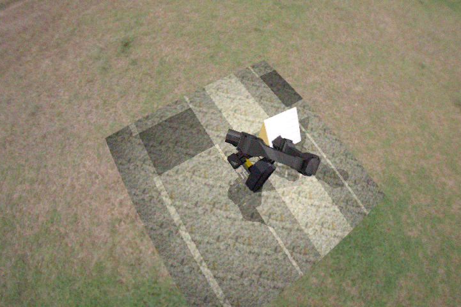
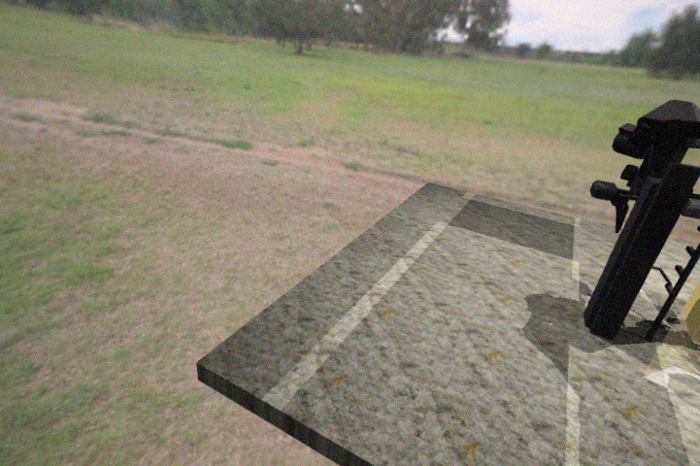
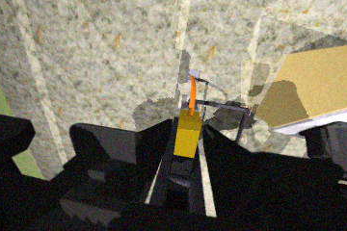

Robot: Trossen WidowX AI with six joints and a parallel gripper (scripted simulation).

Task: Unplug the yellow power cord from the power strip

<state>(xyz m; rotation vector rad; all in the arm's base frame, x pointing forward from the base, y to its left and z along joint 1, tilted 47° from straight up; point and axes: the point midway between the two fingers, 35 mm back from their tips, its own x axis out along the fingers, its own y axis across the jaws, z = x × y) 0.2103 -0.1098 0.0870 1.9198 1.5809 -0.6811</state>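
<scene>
Right now my gripper tip is 4 cm to the right of the yellow plug and 1 cm above it. From my gripper tip the other things lie so: dark power strip block: 11 cm to the left, 2 cm below.
</scene>
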